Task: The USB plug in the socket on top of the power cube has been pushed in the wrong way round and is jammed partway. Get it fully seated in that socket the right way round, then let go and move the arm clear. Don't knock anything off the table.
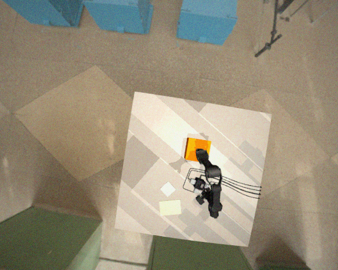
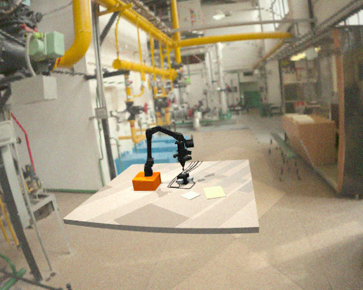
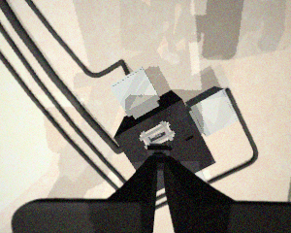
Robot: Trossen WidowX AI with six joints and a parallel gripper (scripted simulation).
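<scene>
Right now the USB plug is 2 cm below my gripper tip. Round my gripper tip: cream card 27 cm to the right, 23 cm ahead, 13 cm below.
</scene>
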